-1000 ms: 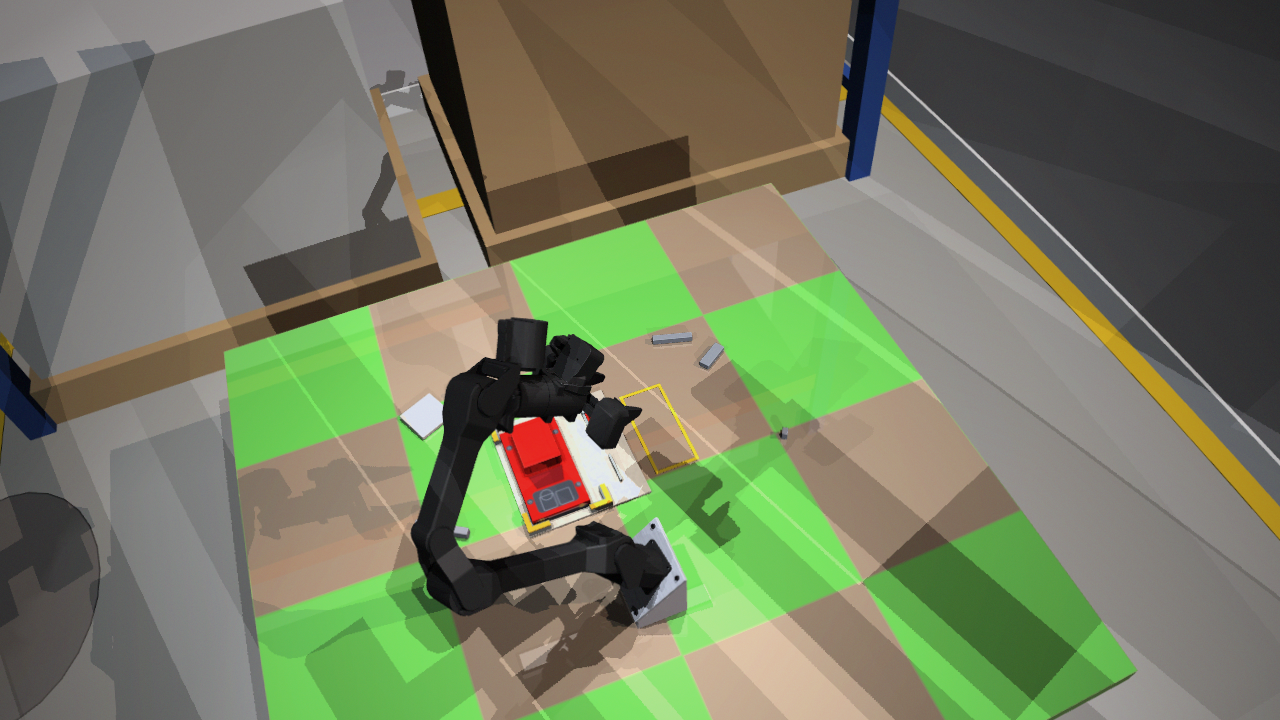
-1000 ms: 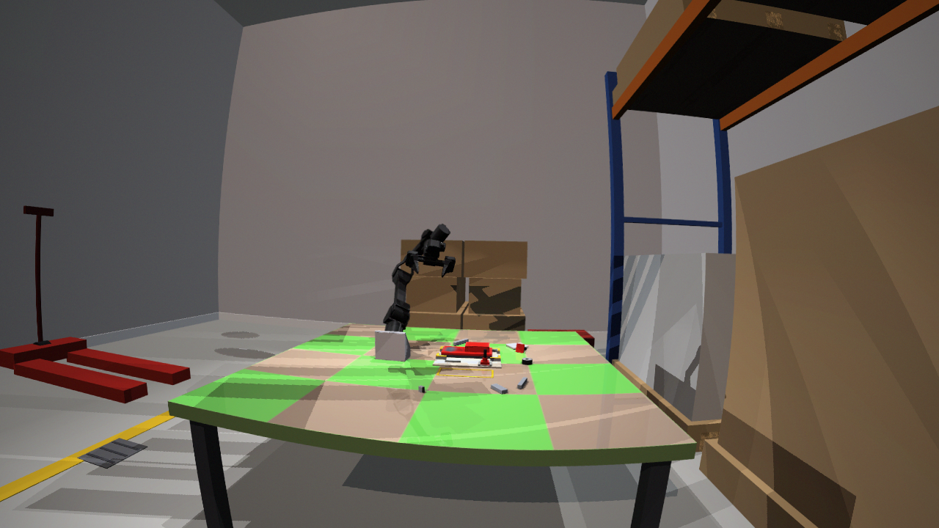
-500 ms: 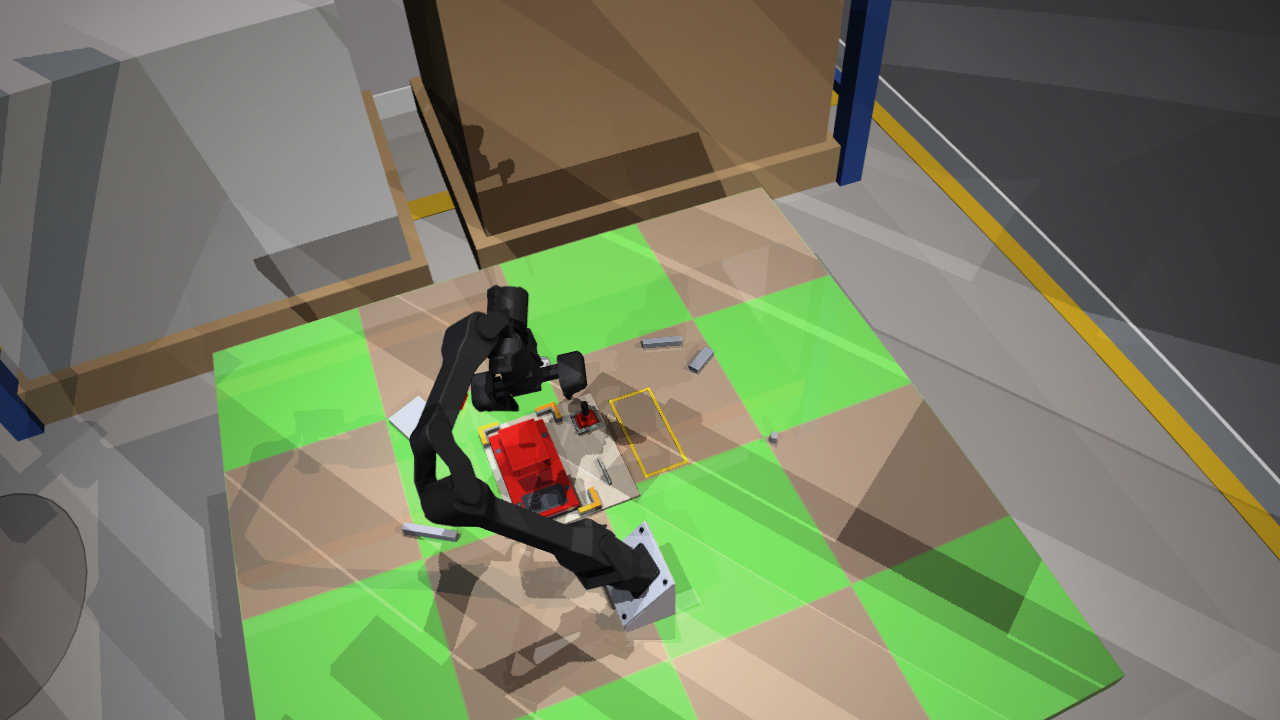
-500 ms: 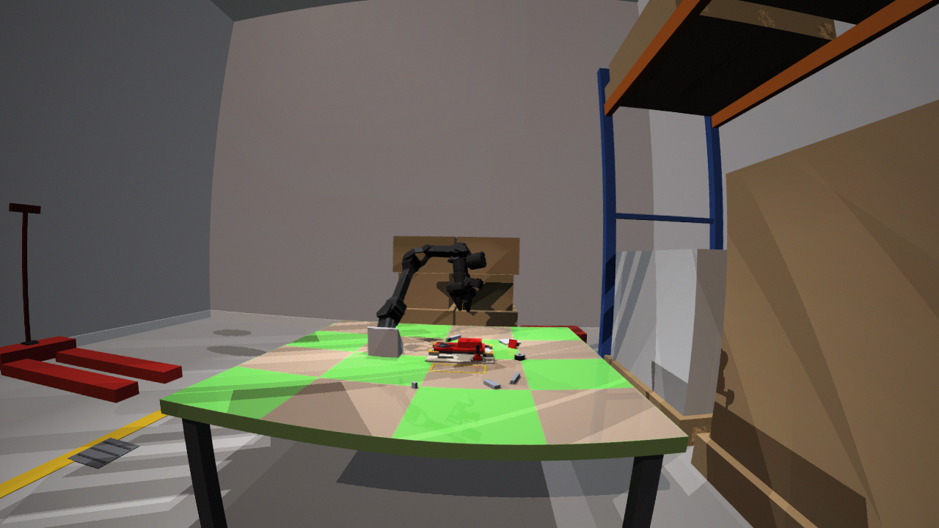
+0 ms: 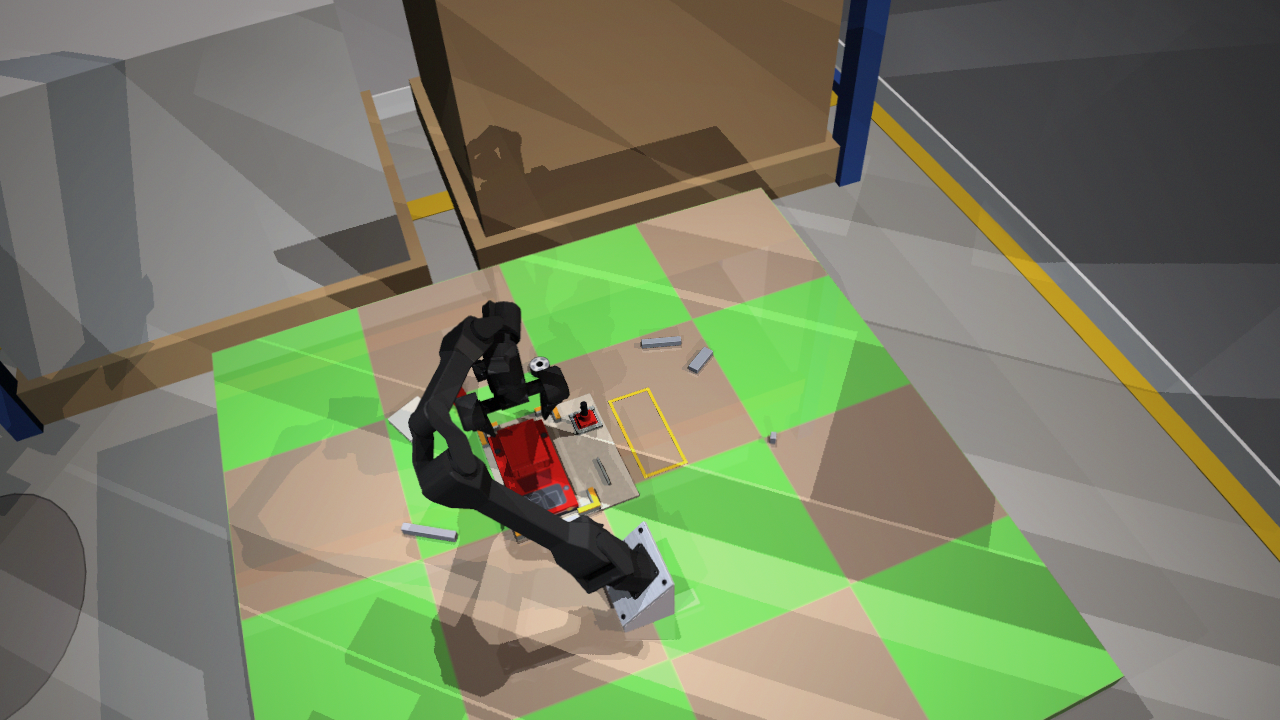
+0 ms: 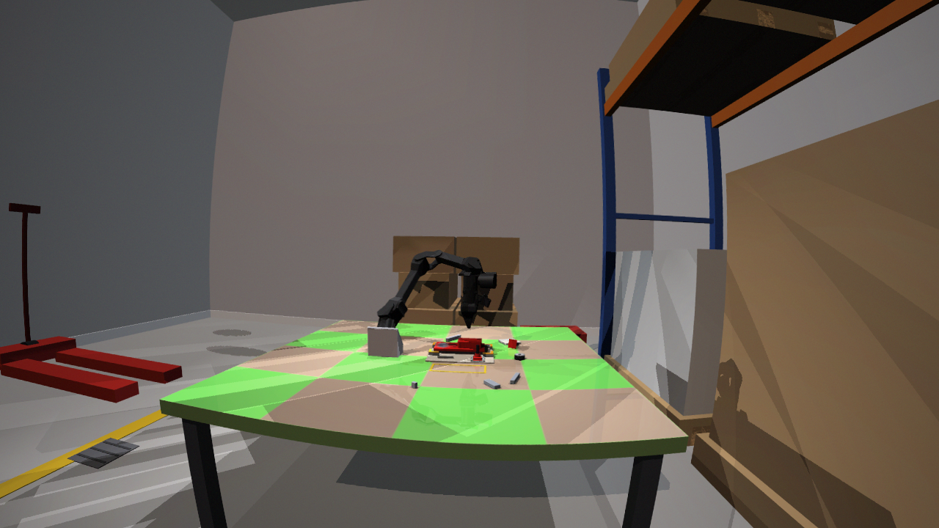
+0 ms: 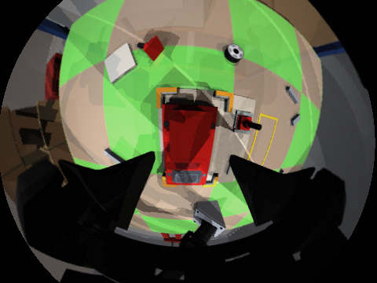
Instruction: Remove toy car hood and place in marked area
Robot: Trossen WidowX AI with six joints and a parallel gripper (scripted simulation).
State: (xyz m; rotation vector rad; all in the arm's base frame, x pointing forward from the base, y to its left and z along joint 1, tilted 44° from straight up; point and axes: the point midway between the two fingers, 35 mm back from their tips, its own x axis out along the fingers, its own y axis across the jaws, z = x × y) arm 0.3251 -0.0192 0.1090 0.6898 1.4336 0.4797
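My gripper tip is now 70 mm above the red hood. The rest, counted from my gripper tip: white tile 190 mm ahead, 160 mm to the left, 100 mm below.
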